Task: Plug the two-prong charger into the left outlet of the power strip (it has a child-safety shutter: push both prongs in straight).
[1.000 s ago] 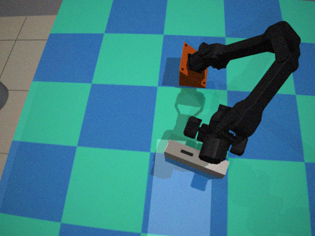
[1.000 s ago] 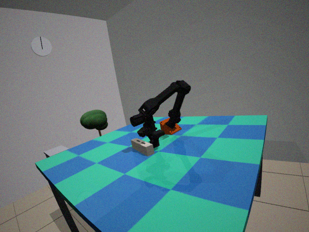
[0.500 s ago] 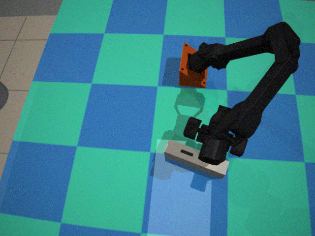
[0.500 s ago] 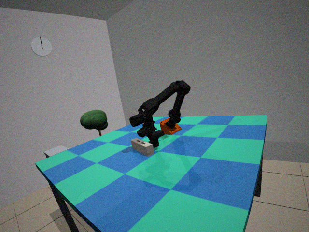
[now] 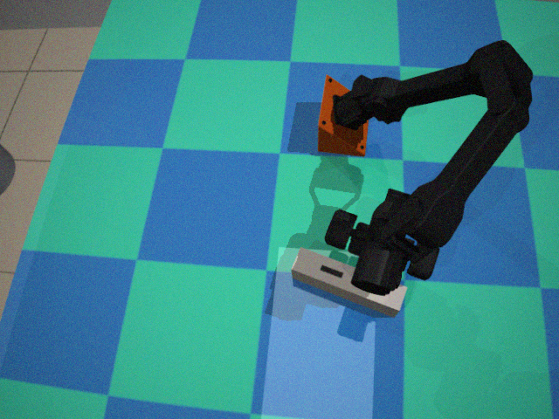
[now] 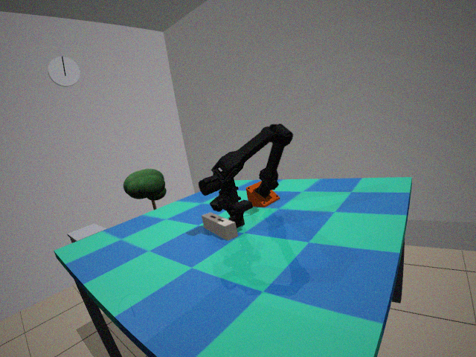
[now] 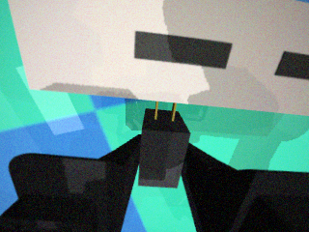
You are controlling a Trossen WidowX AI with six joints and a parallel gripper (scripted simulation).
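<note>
The black two-prong charger is 2 cm ahead of my gripper tip, 1 cm to the right of it and 1 cm above it.
</note>
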